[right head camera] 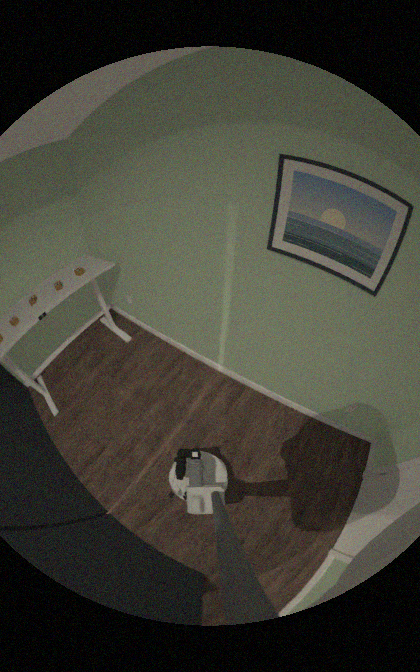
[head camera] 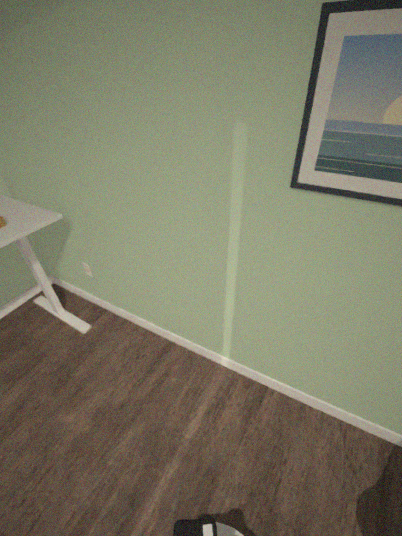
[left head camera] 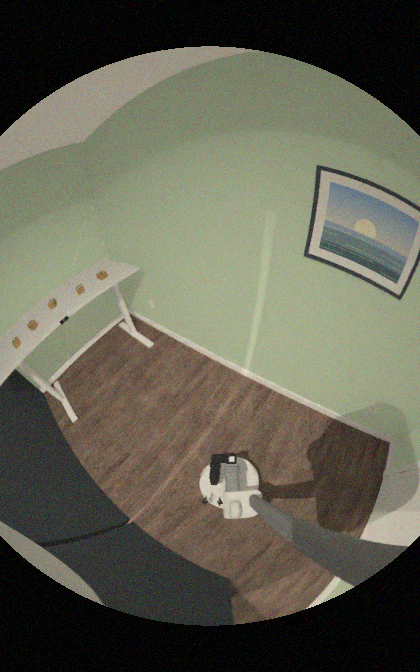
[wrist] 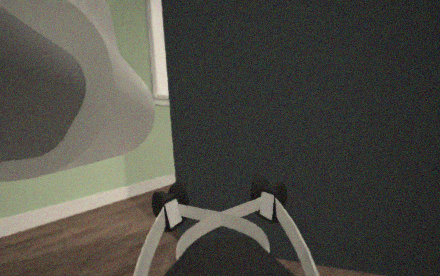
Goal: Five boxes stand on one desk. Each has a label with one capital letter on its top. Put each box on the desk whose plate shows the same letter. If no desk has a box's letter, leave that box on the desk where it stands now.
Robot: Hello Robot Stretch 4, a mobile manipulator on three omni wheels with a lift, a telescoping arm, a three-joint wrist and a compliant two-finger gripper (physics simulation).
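Note:
A white desk (head camera: 35,218) (left head camera: 121,270) (right head camera: 100,265) stands against the wall at the left. Five small orange-brown boxes stand in a row on it in the left head view: the first box (left head camera: 16,342), the second (left head camera: 32,325), the third (left head camera: 52,303), the fourth (left head camera: 80,289) and the fifth (left head camera: 101,275). Part of one box (head camera: 2,221) shows in the head view. Their letters are too small to read. A small black plate (left head camera: 64,320) (right head camera: 42,316) is on the desk's front edge, its letter unreadable. My gripper (wrist: 219,193) is open and empty, away from the desk.
A tall dark partition (left head camera: 45,440) (right head camera: 45,465) (wrist: 305,100) stands at the left of the head side views and fills the wrist view's right. A framed picture (head camera: 307,100) (left head camera: 312,215) (right head camera: 275,205) hangs on the green wall. Wooden floor lies between my base and the desk.

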